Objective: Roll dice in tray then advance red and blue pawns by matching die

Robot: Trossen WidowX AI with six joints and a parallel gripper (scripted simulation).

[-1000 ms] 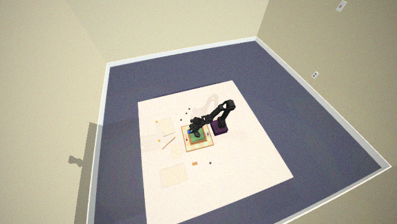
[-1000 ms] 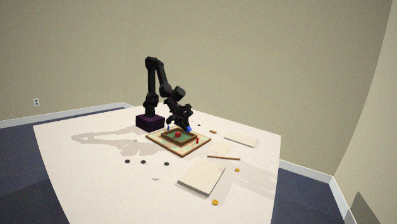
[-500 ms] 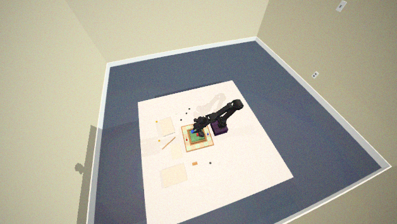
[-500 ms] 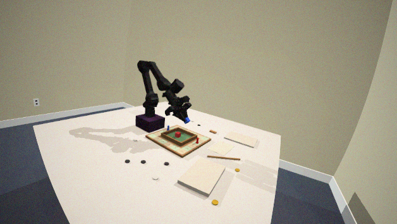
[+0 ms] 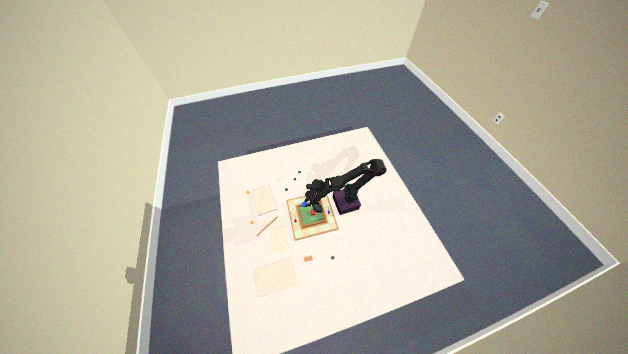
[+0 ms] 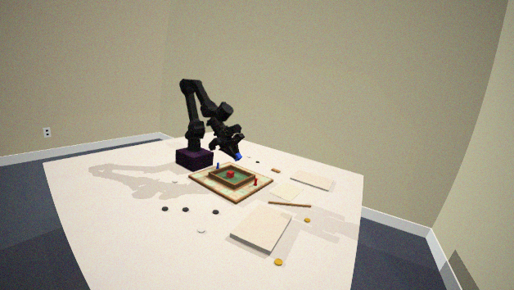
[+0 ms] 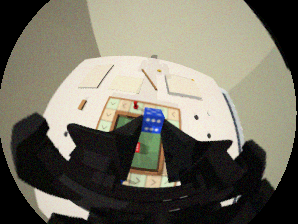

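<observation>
The red pawn lies 10 cm below my gripper tip, 8 cm ahead of it and 4 cm to the left of it. The rest, counted from my gripper tip: wooden stick: 26 cm ahead, 12 cm below, 1 cm to the right; then blue pawn: 14 cm behind, 10 cm below, 7 cm to the left; then green tray: 12 cm below, 3 cm to the left, 3 cm behind.
</observation>
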